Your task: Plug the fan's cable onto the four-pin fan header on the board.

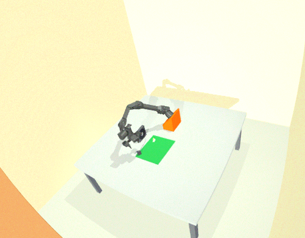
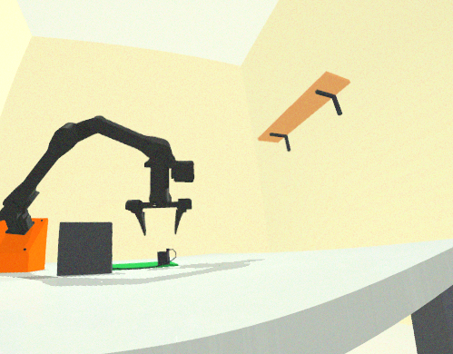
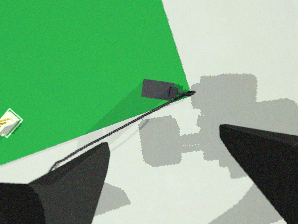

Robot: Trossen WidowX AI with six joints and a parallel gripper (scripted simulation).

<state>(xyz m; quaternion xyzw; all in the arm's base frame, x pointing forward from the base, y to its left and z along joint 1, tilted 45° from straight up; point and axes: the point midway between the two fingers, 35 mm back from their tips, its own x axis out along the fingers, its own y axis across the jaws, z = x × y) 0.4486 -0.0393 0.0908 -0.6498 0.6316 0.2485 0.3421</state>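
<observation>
The dark fan plug lies 70 mm below my gripper tip, 30 mm to the left of it and 10 mm ahead of it. Also, from my gripper tip: green board (120 mm to the left, 120 mm behind, 100 mm below); white four-pin header (200 mm behind, 90 mm below, 40 mm to the left); dark square fan (180 mm behind, 80 mm to the right, 30 mm below).
</observation>
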